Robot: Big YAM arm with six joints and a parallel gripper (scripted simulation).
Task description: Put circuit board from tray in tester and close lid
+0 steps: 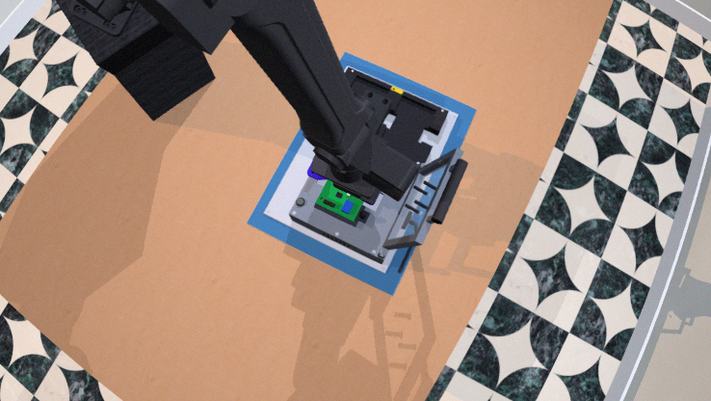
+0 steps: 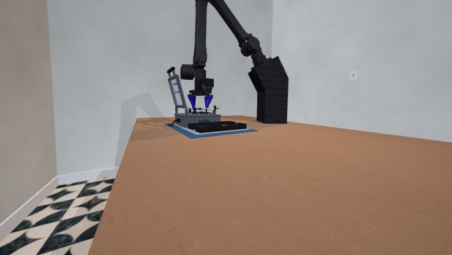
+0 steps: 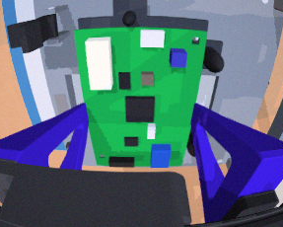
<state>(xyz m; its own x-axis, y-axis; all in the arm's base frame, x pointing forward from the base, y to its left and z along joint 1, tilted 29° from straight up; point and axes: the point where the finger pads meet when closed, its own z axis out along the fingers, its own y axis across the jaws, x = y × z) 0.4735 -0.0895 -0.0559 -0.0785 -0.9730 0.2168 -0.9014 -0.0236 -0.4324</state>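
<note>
Now: hand right at the green circuit board. Also, from my hand: black plate 20 mm below, 10 mm to the left, 10 mm ahead; tester 40 mm to the left, 40 mm ahead, 20 mm above; dark latch hook 60 mm to the left, 50 mm behind.
</note>
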